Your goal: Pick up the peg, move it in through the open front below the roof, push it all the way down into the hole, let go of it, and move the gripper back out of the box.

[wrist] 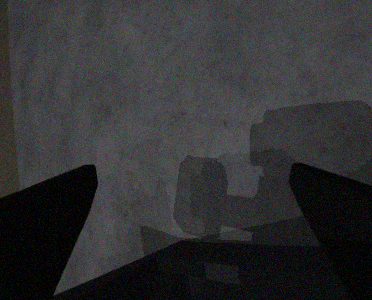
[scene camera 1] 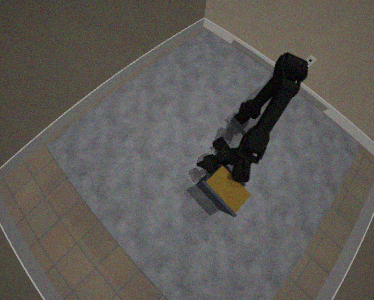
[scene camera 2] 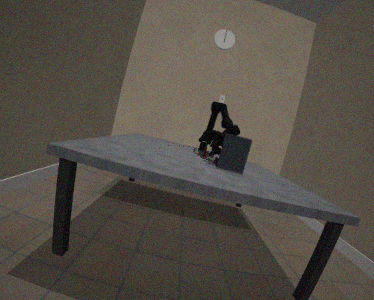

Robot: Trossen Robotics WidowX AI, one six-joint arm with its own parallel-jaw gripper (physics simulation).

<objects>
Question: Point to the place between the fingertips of my gripper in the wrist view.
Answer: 194,173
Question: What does my gripper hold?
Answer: Nothing.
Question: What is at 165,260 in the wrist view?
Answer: A dark box.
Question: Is my gripper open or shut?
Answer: Open.
</objects>
